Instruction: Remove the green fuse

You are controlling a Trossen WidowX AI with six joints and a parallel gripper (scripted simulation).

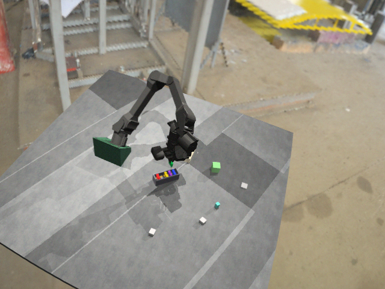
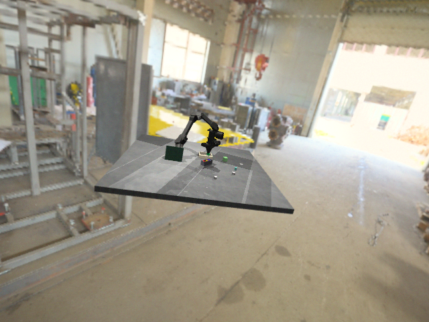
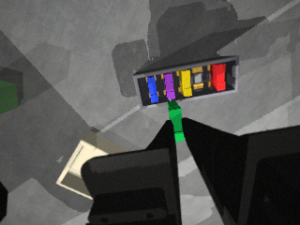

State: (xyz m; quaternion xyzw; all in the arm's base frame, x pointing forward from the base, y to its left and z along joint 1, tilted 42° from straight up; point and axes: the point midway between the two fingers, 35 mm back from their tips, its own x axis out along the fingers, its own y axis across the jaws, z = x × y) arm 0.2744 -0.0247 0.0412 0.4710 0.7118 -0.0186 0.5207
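My gripper tip is now 160 mm to the right of the tray and 90 mm above it. Round my gripper tip: teal cube: 260 mm ahead, 70 mm to the right, 80 mm below; green fuse: 10 mm below; green cube: 190 mm ahead, 130 mm to the left, 80 mm below.
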